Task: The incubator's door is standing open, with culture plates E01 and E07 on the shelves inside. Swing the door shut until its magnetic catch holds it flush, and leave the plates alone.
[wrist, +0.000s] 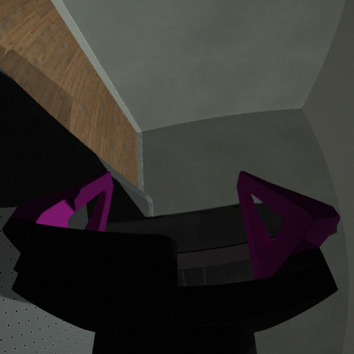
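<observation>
My gripper (pixel 174 178) is open and empty, its two magenta fingers spread wide on either side of the wrist view. Beyond and between the fingers runs a dark, flat-faced body (pixel 210 227) with a thin seam and a paler strip below it. It looks like part of the incubator, but I cannot tell whether this is the door or the housing. The lower part is hidden by the black gripper body. Plates E01 and E07 do not show, and the door's catch cannot be made out.
A large black shape (pixel 40 145) fills the left side. A grey surface with rows of small holes (pixel 35 322) shows at the lower left. Wooden floor (pixel 95 115) lies at the upper left, and grey walls (pixel 200 55) rise beyond a pale skirting strip (pixel 95 60).
</observation>
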